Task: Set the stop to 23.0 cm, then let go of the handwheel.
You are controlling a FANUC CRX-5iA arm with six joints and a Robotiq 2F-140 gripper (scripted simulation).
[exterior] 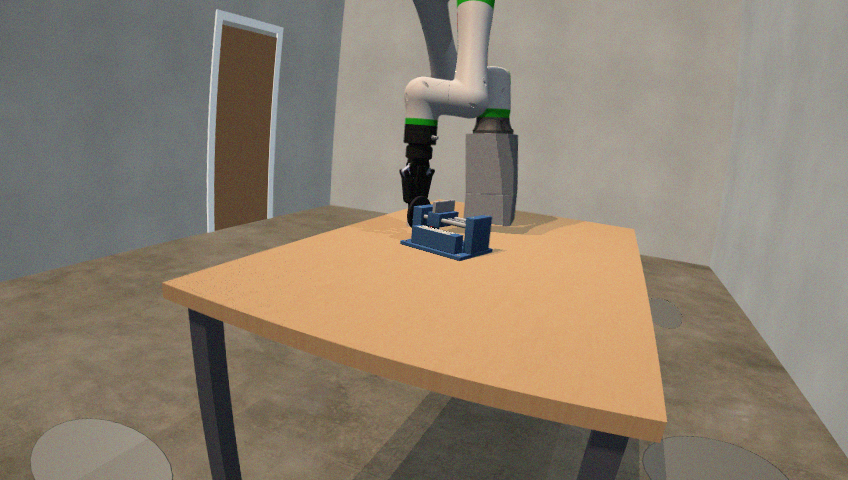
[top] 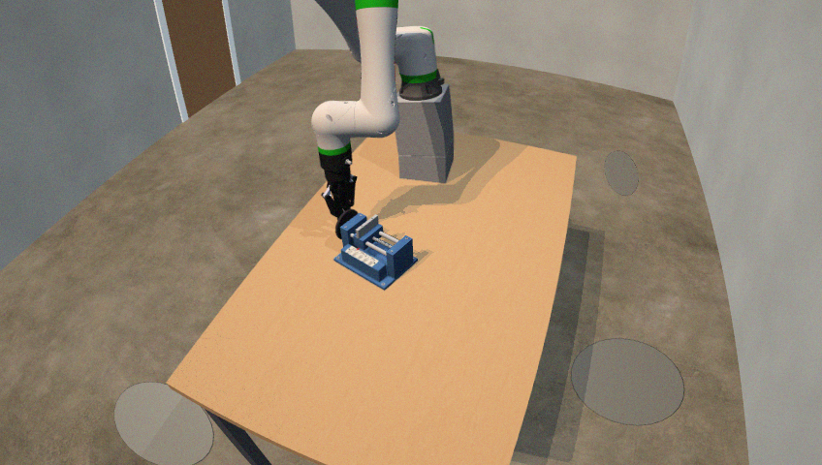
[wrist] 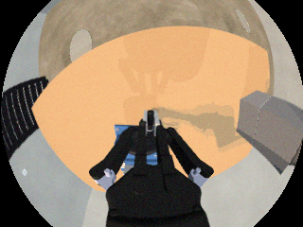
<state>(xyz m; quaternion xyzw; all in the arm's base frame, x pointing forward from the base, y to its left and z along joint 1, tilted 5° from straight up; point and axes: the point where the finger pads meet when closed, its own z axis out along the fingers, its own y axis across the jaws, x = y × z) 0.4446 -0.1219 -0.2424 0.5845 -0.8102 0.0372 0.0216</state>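
Right now the grey stop plate is 70 mm ahead of my hand, 100 mm to the left of it and 30 mm above it. Round my hand: black handwheel 10 mm ahead, 20 mm to the left, 10 mm below.
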